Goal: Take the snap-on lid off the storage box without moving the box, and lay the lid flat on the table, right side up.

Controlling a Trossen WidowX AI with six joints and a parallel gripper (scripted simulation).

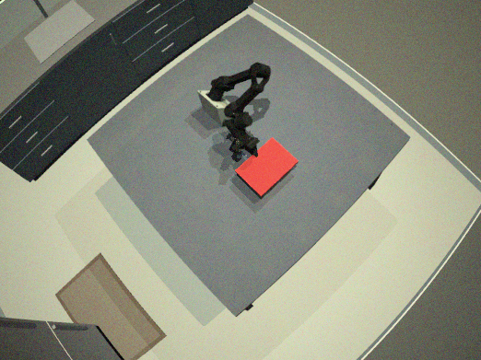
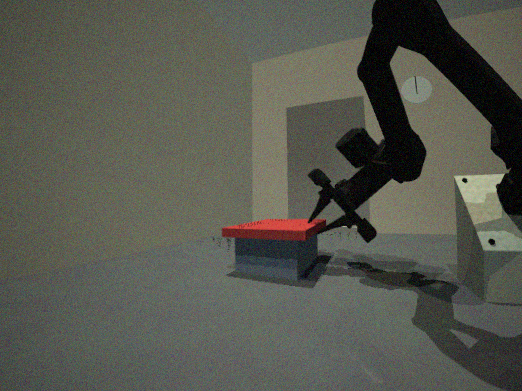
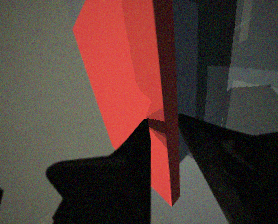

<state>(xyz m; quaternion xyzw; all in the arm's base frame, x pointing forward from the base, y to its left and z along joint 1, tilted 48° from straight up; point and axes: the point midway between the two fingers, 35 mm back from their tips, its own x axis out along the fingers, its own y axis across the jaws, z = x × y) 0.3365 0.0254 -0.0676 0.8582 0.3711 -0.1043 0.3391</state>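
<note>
My gripper tip is 7 cm short of the red lid. Also, from my gripper tip: grey-blue storage box (8 cm ahead, 4 cm below).
</note>
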